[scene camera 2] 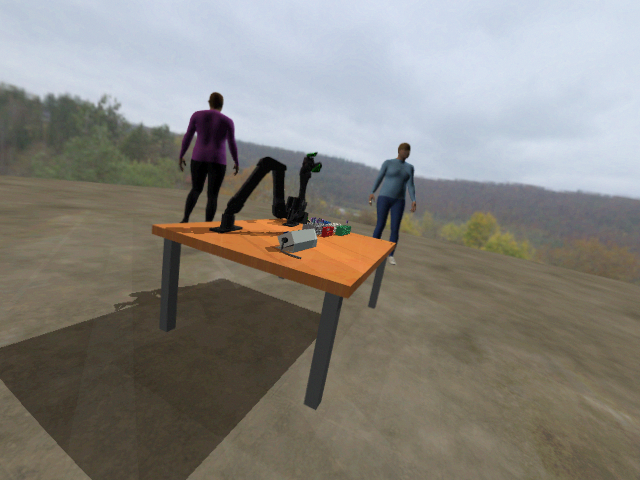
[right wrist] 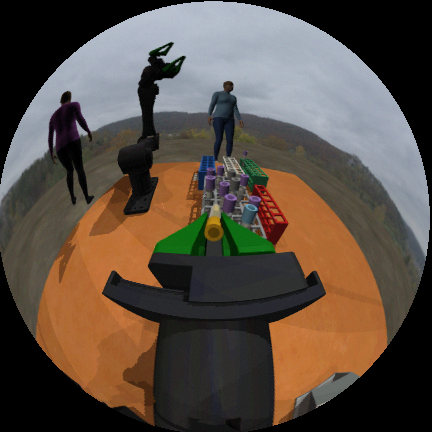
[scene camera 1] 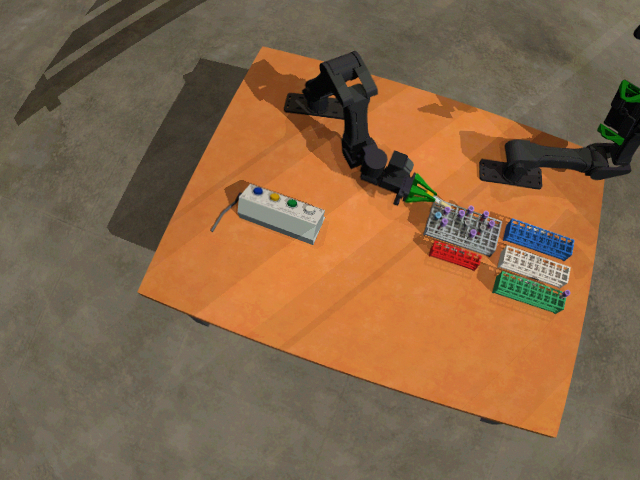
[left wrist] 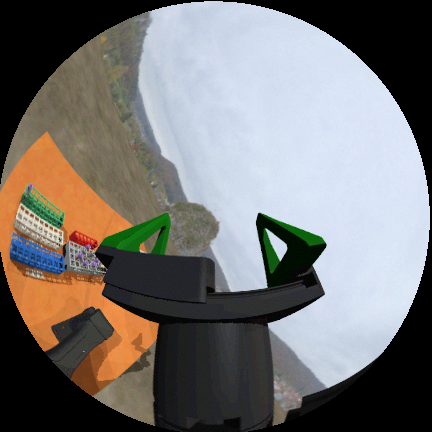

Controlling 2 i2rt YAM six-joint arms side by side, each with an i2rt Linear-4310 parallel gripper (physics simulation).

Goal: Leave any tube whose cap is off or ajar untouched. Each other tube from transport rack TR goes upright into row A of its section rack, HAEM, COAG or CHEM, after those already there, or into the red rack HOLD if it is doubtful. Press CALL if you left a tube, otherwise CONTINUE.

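Where they show: left gripper, fingertip midpoint: (scene camera 2: 318,158) (right wrist: 177,48) (scene camera 1: 613,118) (left wrist: 212,217); right gripper, fingertip midpoint: (scene camera 2: 306,218) (right wrist: 213,217) (scene camera 1: 435,197); left arm's base at its link origin: (scene camera 2: 291,224) (right wrist: 143,192) (scene camera 1: 510,174); right arm's base at its link origin: (scene camera 2: 227,229) (scene camera 1: 317,106).
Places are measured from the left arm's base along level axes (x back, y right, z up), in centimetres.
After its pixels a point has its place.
My right gripper (scene camera 1: 434,197) {z 9.2, x -15.6, y 24.5 cm} (right wrist: 213,217) {z 9.2, x -15.6, y 24.5 cm} is shut on a yellow-capped tube (scene camera 1: 443,202) {z 8.7, x -16.4, y 22.3 cm}, at the upper left corner of the grey transport rack (scene camera 1: 457,241) {z 3.0, x -24.6, y 16.8 cm} in scene camera 1. The tube slants, its cap toward the right wrist camera. Several purple-capped tubes (scene camera 1: 473,233) {z 9.4, x -24.4, y 14.0 cm} (right wrist: 230,202) {z 9.0, x -18.3, y 22.0 cm}, a light-blue-capped tube (scene camera 1: 438,214) {z 9.3, x -20.3, y 23.6 cm} (right wrist: 250,214) {z 8.8, x -20.1, y 24.4 cm} and a grey-topped tube (right wrist: 234,183) {z 8.8, x -21.1, y 16.3 cm} stand in that rack. A purple-capped tube (scene camera 1: 567,293) {z 9.4, x -37.8, y -13.2 cm} stands at the right end of the green rack (scene camera 1: 527,295) {z 1.3, x -37.1, y -4.5 cm}. My left gripper (scene camera 1: 616,111) {z 48.9, x -9.9, y -8.6 cm} (left wrist: 212,217) {z 48.9, x -9.9, y -8.6 cm} is open and empty, raised far from the racks. Rack labels are unreadable.
The red rack (scene camera 1: 454,257) {z 3.0, x -29.3, y 17.5 cm} lies just below the transport rack in scene camera 1; the blue rack (scene camera 1: 538,241) {z 5.7, x -22.7, y -6.1 cm} and white rack (scene camera 1: 535,268) {z 2.9, x -29.6, y -6.2 cm} lie to its right. The button box (scene camera 1: 279,219) {z 6.2, x -25.8, y 64.6 cm}, with blue, yellow, green and white buttons, stands at the left. Two people stand beyond the table.
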